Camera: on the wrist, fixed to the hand. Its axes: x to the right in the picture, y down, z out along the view.
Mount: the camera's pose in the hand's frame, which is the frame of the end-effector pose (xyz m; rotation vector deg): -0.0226 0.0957 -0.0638 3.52 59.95 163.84
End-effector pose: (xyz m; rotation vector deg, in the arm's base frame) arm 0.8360 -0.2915 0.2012 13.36 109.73 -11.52
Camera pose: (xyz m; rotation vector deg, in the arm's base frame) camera 0.8107 -0.1845 0.2419 -131.44 -22.48 -88.32
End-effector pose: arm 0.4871 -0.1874 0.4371 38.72 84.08 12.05
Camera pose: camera 0.4488 -0.1041 0.5101 -93.51 2.17 -113.08
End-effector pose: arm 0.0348 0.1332 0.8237 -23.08 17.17 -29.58
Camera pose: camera 0.0319 0.2024 0.7292 36.72 79.84 124.96
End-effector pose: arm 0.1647 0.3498 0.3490 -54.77 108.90 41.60
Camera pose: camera 0.0644 0.3592 0.4089 -83.66 -76.05 -37.62
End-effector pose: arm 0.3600 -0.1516 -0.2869 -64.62 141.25 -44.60
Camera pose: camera 0.2862 -0.0606 -0.2915 -157.16 -81.68 2.84
